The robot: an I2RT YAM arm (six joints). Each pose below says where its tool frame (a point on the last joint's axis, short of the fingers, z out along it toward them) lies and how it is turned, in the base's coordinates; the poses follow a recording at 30 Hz.
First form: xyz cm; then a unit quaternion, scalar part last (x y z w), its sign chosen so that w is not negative.
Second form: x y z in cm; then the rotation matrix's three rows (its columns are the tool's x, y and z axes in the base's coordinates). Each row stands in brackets. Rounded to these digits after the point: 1 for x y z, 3 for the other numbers.
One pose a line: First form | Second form
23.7, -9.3, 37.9, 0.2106, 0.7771, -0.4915, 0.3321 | [23.7, -9.3, 37.9], [[-0.691, 0.654, 0.309], [0.001, 0.428, -0.904], [-0.723, -0.624, -0.296]]
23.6, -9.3, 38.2, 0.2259, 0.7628, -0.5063, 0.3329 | [23.6, -9.3, 38.2], [[-0.676, 0.682, 0.279], [0.008, 0.385, -0.923], [-0.737, -0.622, -0.266]]
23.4, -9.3, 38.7, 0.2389, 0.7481, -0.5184, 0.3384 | [23.4, -9.3, 38.7], [[-0.657, 0.708, 0.259], [0.007, 0.348, -0.937], [-0.754, -0.614, -0.233]]
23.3, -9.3, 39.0, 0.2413, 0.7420, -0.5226, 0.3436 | [23.3, -9.3, 39.0], [[-0.647, 0.717, 0.258], [-0.001, 0.337, -0.941], [-0.762, -0.610, -0.218]]
